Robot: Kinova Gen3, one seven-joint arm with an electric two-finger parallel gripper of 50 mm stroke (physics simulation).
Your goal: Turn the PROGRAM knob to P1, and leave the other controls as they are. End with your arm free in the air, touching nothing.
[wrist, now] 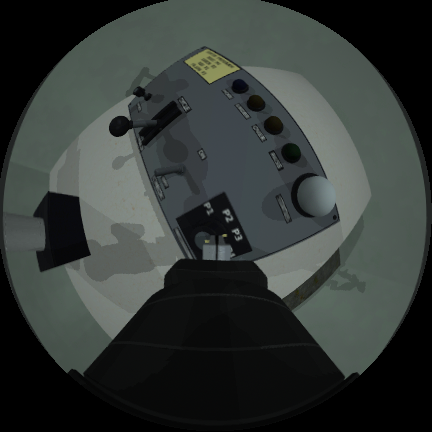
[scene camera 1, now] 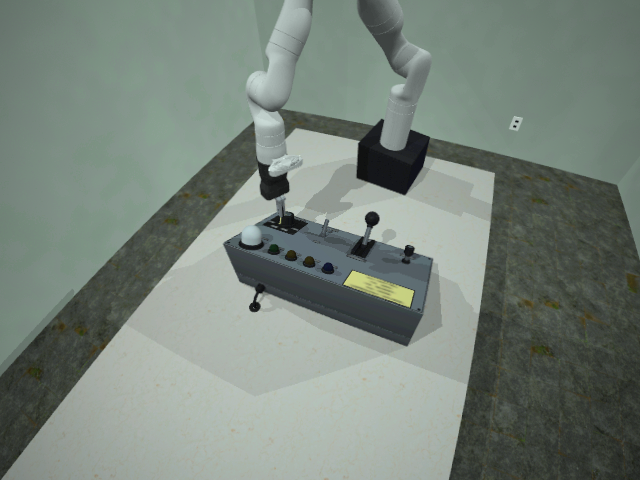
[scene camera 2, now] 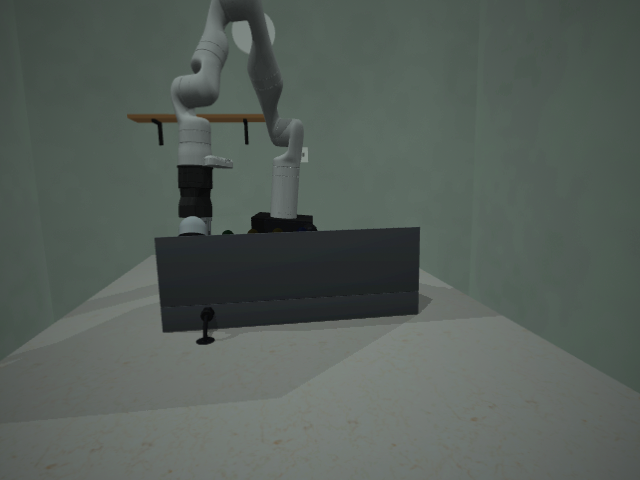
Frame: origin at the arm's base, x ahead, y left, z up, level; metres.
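Seen in the pictures: gripper, between the fingertips: (wrist: pixel 215 242) (scene camera 1: pixel 281 214); arm's base, origin of its link: (wrist: pixel 41 233) (scene camera 1: pixel 392 142) (scene camera 2: pixel 283 217).
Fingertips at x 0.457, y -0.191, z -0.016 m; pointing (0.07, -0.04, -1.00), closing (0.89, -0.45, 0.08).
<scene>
Offsets run from my fingertips to a thing's middle. "*": to the spot under its first point.
The black PROGRAM knob @[0.022 m down, 0.008 m back, 0.009 m left] (scene camera 1: pixel 289 217) (wrist: pixel 201 236) stands on a dark plate at one end of the grey console (scene camera 1: pixel 320 294) (scene camera 2: pixel 289 268) (wrist: pixel 235 170). The labels P1, P2 and P3 show around it in the wrist view. My gripper (scene camera 1: pixel 281 219) (wrist: pixel 215 242) is shut with nothing between its fingers. The fingertips are low at the knob, over its pointer side; whether they touch it I cannot tell. Short yellow bits of the pointer show on both sides of the fingers, the middle is hidden, so its exact setting is unclear. In scene camera 2 the knob is hidden behind the console.
A white dome @[* 0.073 m up, 0.152 m ahead, 0.016 m left] (scene camera 1: pixel 251 236) (scene camera 2: pixel 192 225) (wrist: pixel 316 195) stands near the knob. A toggle switch @[0.018 m down, 0.022 m back, 0.128 m left] (scene camera 1: pixel 325 227) (wrist: pixel 170 171), a ball-topped lever @[0.015 m up, 0.074 m back, 0.247 m left] (scene camera 1: pixel 371 219) (wrist: pixel 119 126), a small black control @[0.024 m down, 0.017 m back, 0.369 m left] (scene camera 1: pixel 408 251) and several coloured buttons are on the console. A small black stand (scene camera 1: pixel 254 306) (scene camera 2: pixel 205 340) is before it.
</scene>
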